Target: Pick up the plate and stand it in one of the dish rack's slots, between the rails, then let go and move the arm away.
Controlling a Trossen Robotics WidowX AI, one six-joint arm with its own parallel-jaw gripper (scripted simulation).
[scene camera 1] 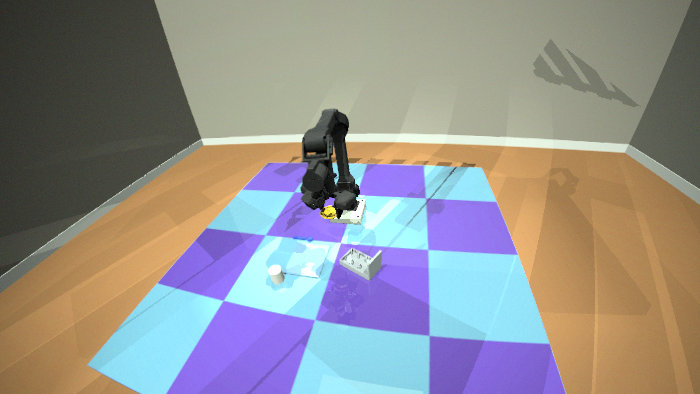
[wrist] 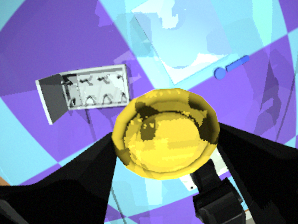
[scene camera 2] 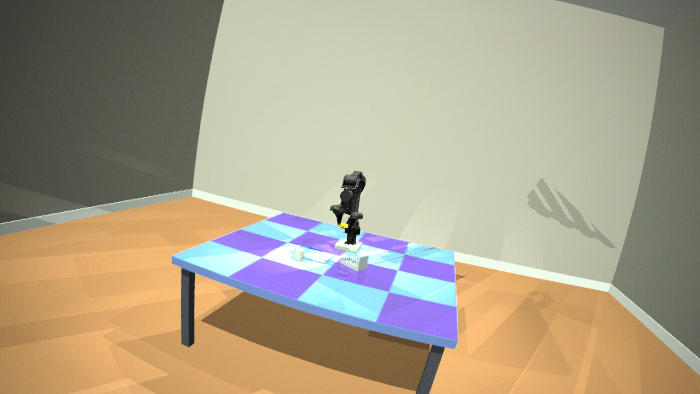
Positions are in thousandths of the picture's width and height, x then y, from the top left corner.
Note:
The gripper (scene camera 1: 472, 544) carries a yellow plate (wrist: 559, 596). Also in view: a grey dish rack (scene camera 1: 509, 664).
The grey dish rack also shows in the wrist view (wrist: 324, 391). The gripper shows as well in the wrist view (wrist: 555, 596).

